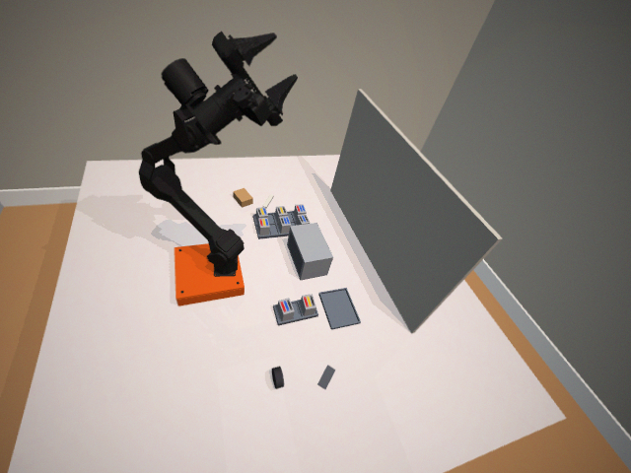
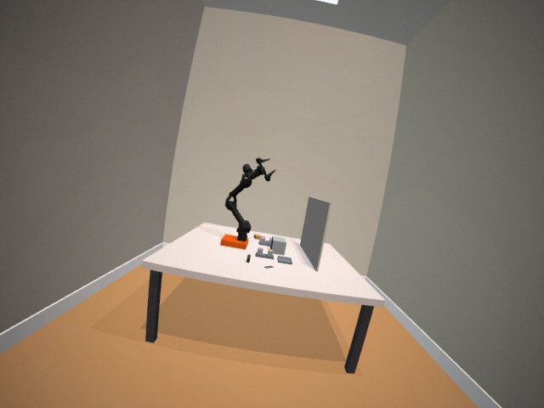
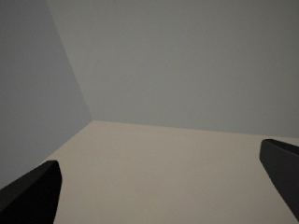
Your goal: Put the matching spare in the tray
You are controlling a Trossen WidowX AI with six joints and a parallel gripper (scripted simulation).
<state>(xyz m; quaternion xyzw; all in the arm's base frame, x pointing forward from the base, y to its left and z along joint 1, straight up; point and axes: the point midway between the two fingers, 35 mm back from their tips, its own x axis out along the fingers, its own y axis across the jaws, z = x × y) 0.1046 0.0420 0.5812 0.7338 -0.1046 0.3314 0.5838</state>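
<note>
The grey spare lies 1 cm behind my gripper tip, 20 cm to the left of it and 61 cm below it. Round my gripper tip: tall panel: 38 cm ahead, 6 cm to the left, 42 cm below; then grey mounted unit: 14 cm ahead, 2 cm to the left, 60 cm below; then flat grey tray: 22 cm ahead, 18 cm to the right, 64 cm below.
</note>
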